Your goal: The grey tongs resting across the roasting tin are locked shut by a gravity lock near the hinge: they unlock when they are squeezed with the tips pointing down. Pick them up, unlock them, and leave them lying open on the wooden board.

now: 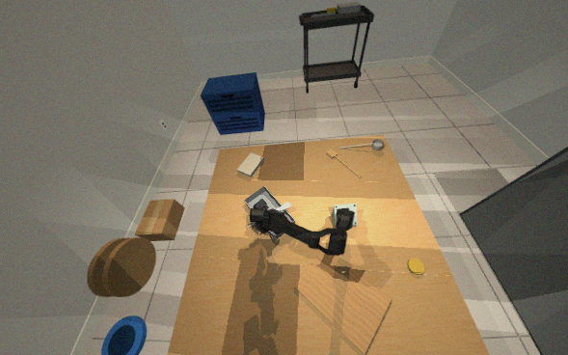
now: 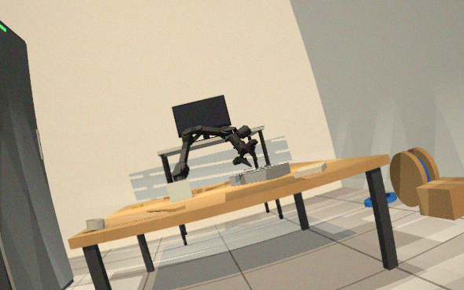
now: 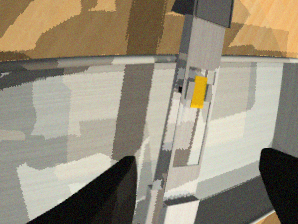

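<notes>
The yellow lock piece lies 30 mm ahead of my gripper tip and 30 mm below it. The rest, counted from my gripper tip: pale block: 130 mm ahead, 460 mm to the right, 80 mm below; then grey roasting tin: 60 mm to the right, 60 mm below; then wooden board: 330 mm behind, 380 mm to the left, 80 mm below.
</notes>
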